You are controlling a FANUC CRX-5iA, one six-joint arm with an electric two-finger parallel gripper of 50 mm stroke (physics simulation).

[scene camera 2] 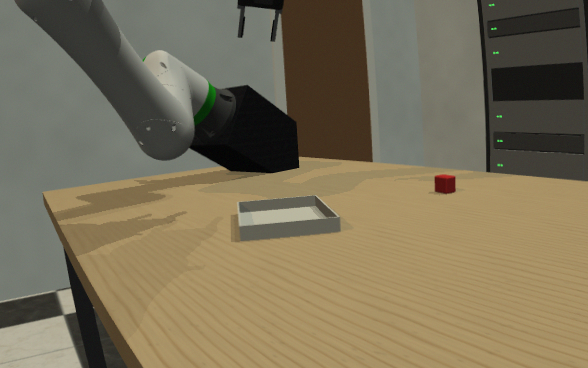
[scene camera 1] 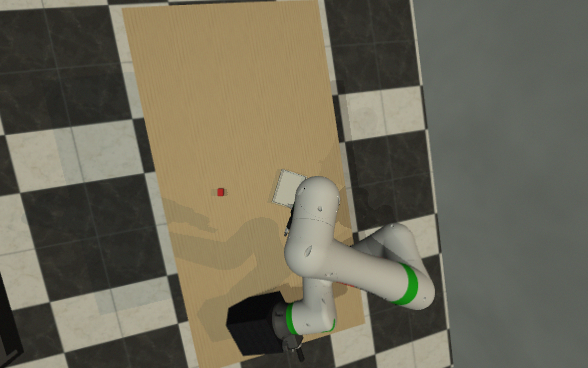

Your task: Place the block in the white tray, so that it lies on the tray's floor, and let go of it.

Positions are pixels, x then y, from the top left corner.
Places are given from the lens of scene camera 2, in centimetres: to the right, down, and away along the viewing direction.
white tray (scene camera 2: 306, 215): 2, 5, 69
